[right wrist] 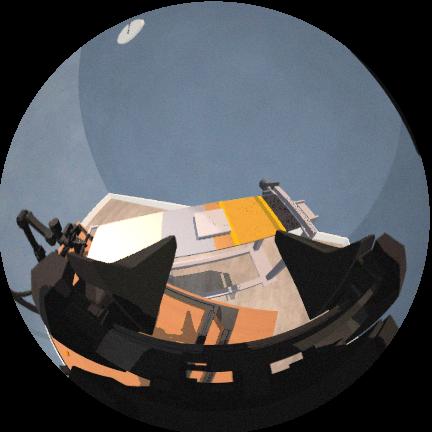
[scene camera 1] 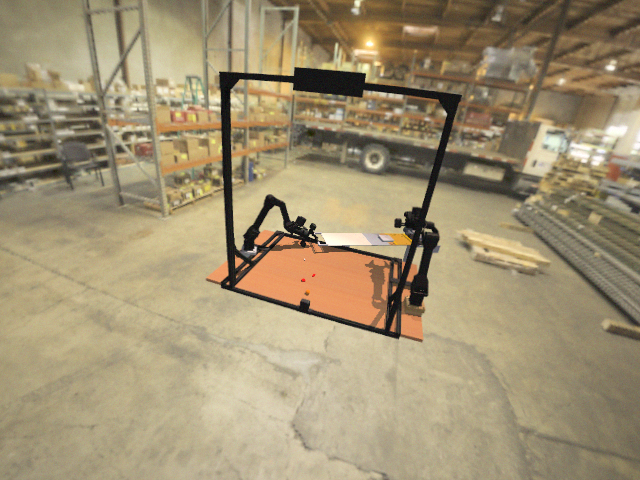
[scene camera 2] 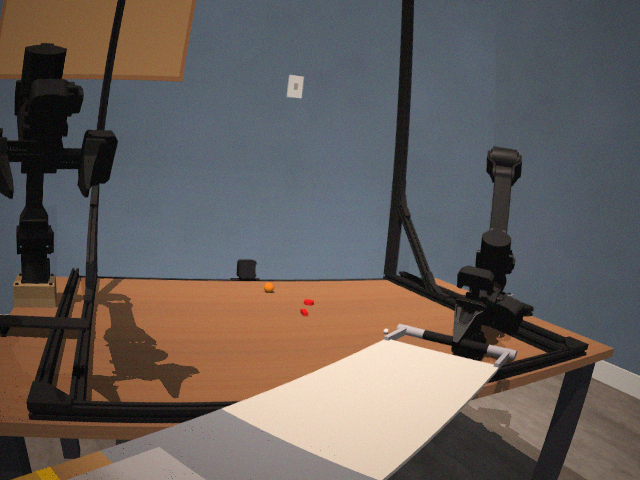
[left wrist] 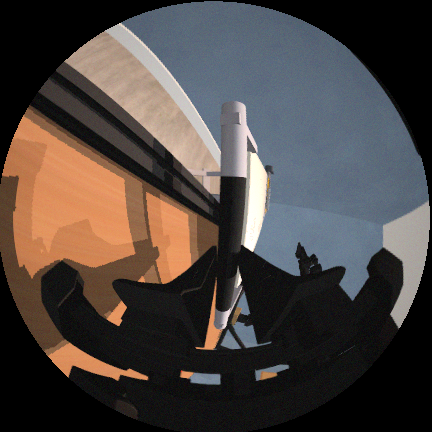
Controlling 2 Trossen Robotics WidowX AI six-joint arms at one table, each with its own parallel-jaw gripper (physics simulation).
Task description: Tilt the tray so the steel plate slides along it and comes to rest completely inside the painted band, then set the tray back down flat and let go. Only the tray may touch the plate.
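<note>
The long tray (scene camera 1: 343,238) (scene camera 2: 351,397) (left wrist: 254,200) (right wrist: 130,232) looks about level. The pale steel plate (scene camera 1: 385,238) (scene camera 2: 147,467) (right wrist: 212,223) lies flat on its grey and orange stretch, outside the painted band. In the right wrist view the plate's right edge is close to the near yellow line of the painted band (right wrist: 254,219). My left gripper (scene camera 2: 468,343) (left wrist: 226,249) is shut on the black grip of the tray's handle (scene camera 2: 436,337) (left wrist: 233,210). My right gripper (scene camera 2: 47,193) (right wrist: 226,238) is open and empty, above and apart from the tray.
A grey stand (right wrist: 260,267) is under the tray's banded end. The wooden table (scene camera 1: 341,289) (scene camera 2: 232,356) carries a black frame (scene camera 1: 227,180) (scene camera 2: 405,129), an orange ball (scene camera 1: 307,292) (scene camera 2: 268,287) and two small red pieces (scene camera 1: 303,280) (scene camera 2: 308,302). The far handle (right wrist: 295,207) is beyond the band.
</note>
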